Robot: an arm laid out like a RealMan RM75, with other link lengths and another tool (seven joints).
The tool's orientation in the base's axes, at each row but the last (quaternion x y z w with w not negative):
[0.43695 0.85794 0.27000 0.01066]
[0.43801 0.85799 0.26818 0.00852]
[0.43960 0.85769 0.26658 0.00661]
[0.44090 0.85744 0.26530 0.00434]
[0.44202 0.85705 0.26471 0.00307]
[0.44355 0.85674 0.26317 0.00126]
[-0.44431 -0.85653 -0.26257 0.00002]
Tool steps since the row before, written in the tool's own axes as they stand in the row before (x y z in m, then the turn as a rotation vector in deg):
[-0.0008 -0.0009 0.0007 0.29 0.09 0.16]
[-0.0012 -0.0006 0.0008 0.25 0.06 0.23]
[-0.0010 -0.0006 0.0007 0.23 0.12 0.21]
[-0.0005 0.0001 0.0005 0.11 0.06 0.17]
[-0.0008 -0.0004 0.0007 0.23 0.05 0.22]
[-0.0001 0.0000 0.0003 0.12 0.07 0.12]
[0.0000 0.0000 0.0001 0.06 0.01 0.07]
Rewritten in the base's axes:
[0.0000 -0.0007 -0.0012 -0.07 0.33 -0.03]
[0.0005 -0.0008 -0.0012 -0.05 0.32 -0.11]
[0.0003 -0.0007 -0.0011 0.00 0.33 -0.07]
[0.0005 -0.0001 -0.0005 0.02 0.19 -0.09]
[0.0004 -0.0005 -0.0010 -0.05 0.30 -0.11]
[0.0001 0.0001 -0.0003 0.01 0.18 -0.04]
[0.0000 0.0000 -0.0001 -0.01 0.08 -0.04]

